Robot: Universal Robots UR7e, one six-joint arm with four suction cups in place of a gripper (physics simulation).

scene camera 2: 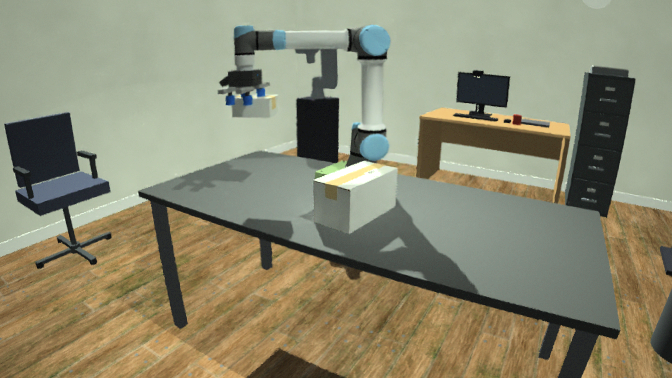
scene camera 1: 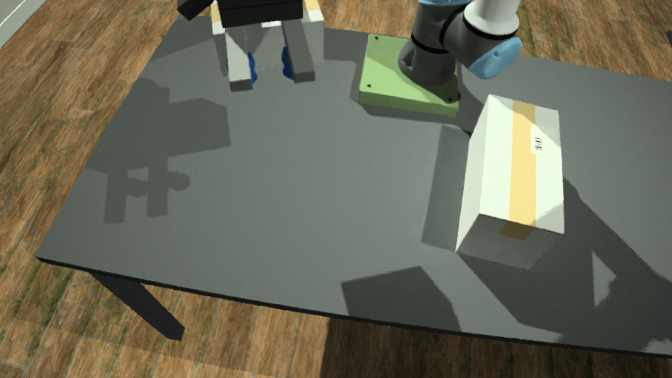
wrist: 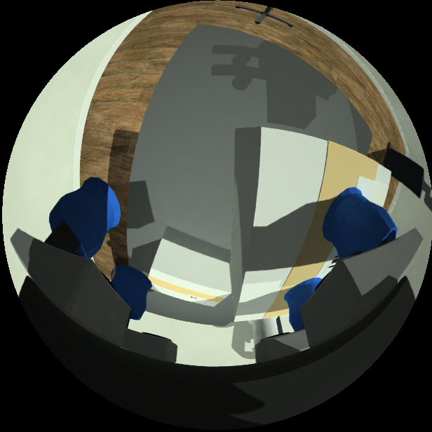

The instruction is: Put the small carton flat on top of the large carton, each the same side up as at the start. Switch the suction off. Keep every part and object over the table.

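Pixels of known places: hand, its tool point: [scene camera 2: 246, 101] [scene camera 1: 264, 41]; arm's base, origin of its link: [scene camera 1: 425, 66].
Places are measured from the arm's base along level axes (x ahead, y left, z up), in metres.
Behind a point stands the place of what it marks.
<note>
The small carton [scene camera 1: 313, 42] {x 0.407, y -0.185, z 0.324 m} [scene camera 2: 255, 110] {x 0.427, y -0.223, z 0.313 m} [wrist: 290, 170] hangs level and high in the air, towards the far left of the table, tape side up. My gripper [scene camera 1: 270, 67] [scene camera 2: 245, 96] [wrist: 222, 250] holds it by suction. In the wrist view the right-hand blue cups are over its taped top and the left-hand cups are beside it; their contact faces are hidden. The large carton [scene camera 1: 522, 165] {x 0.376, y 0.207, z 0.120 m} [scene camera 2: 357, 200] {x 0.464, y 0.284, z 0.070 m} [wrist: 187, 262] stands upright on the table, taped top up, with a label on top. The two cartons are well apart, and the small one is much higher.
The arm stands on a green base block [scene camera 1: 382, 75] {x 0.079, y -0.103, z 0.006 m} [scene camera 2: 327, 172] {x 0.122, y -0.101, z 0.007 m} at the table's back edge, close to the large carton. The dark table [scene camera 1: 300, 200] {x 0.468, y -0.201, z -0.033 m} [scene camera 2: 500, 225] {x 0.132, y 0.684, z -0.034 m} [wrist: 190, 125] bears shadows. A chair [scene camera 2: 60, 185], a desk [scene camera 2: 495, 132] and a cabinet [scene camera 2: 600, 140] stand away from it.
</note>
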